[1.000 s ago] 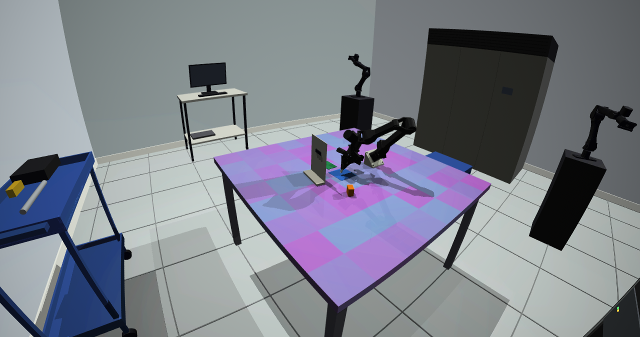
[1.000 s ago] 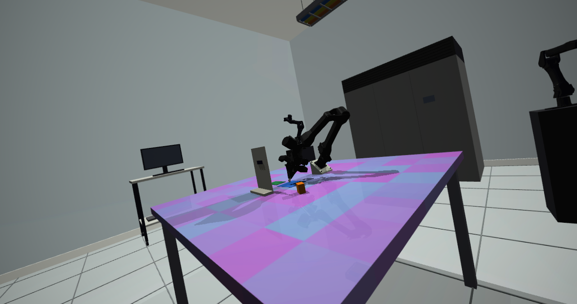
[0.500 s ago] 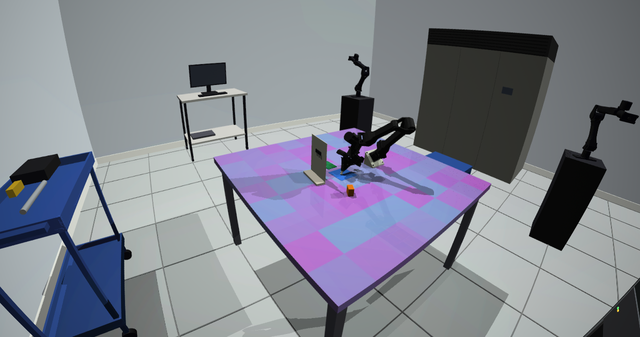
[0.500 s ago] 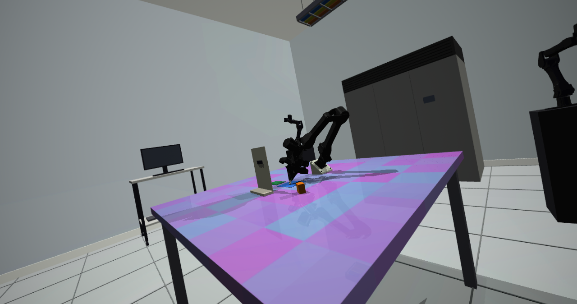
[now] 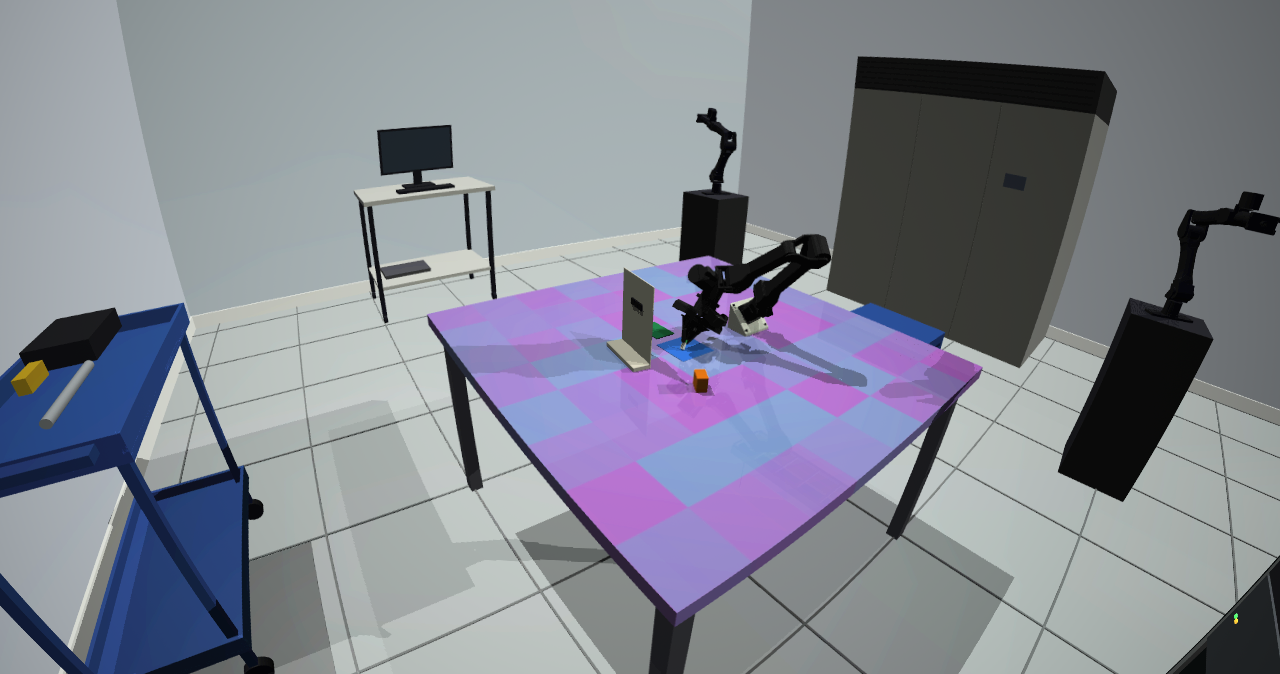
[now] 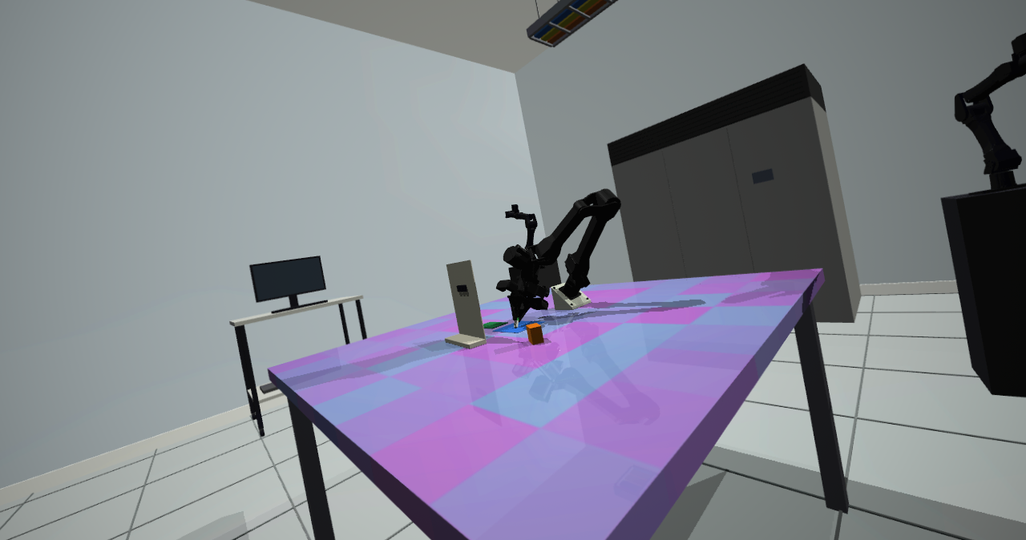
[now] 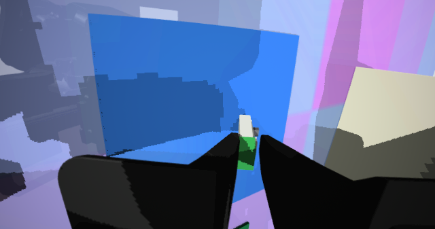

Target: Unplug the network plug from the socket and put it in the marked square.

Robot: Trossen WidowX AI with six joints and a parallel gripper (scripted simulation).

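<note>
The green plug is right at my gripper tip. From my gripper tip the other things lie so: thin white tab 10 mm ahead; then green patch 140 mm to the right, 20 mm below, 20 mm behind; then blue square 20 mm below, 10 mm behind.
</note>
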